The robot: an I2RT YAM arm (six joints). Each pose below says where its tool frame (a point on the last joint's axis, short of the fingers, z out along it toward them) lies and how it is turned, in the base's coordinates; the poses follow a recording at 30 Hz.
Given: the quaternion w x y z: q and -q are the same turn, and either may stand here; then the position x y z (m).
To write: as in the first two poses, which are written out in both.
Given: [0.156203, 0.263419, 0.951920, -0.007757, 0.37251, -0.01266, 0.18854]
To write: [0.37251, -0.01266, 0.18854, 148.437, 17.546, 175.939]
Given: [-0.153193, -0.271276, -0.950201, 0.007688, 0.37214, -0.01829, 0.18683]
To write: [0.37214, -0.01829, 0.18683, 147.511, 17.175, 175.888]
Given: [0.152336, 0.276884, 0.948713, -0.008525, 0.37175, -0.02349, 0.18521]
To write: [0.37175, -0.02349, 0.18521, 146.845, 17.084, 175.910]
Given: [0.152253, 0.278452, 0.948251, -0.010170, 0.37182, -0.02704, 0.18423]
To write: [0.37182, -0.02704, 0.18423, 146.679, 17.122, 176.070]
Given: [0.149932, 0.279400, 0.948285, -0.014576, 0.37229, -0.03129, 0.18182]
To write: [0.37229, -0.03129, 0.18182, 146.663, 17.008, 176.635]
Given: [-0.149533, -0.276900, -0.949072, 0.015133, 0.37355, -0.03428, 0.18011]
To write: [0.37355, -0.03428, 0.18011, 146.985, 16.991, 176.758]
